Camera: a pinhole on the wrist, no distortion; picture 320 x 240 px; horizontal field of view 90.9 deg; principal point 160.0 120.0 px. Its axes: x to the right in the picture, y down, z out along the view. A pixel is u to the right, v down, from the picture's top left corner.
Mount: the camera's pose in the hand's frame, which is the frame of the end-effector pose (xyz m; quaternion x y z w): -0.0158 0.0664 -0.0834 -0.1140 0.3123 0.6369 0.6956
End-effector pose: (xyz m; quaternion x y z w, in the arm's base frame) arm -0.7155 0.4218 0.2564 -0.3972 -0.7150 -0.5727 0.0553
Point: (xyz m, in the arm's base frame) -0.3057 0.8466 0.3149
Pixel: 124 172
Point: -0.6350 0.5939 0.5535
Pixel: 203 57
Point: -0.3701 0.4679 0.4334
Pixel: 230 226
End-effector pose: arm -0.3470 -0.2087 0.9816 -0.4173 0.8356 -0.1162 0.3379
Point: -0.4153 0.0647 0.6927
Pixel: 191 182
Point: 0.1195 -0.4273 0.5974
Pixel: outside the picture
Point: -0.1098 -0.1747 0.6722
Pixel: 22 153
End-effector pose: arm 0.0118 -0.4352 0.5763 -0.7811 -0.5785 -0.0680 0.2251
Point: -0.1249 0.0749 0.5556
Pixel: outside the picture
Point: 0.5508 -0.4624 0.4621
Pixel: 302 112
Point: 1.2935 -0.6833 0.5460
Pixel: outside the picture
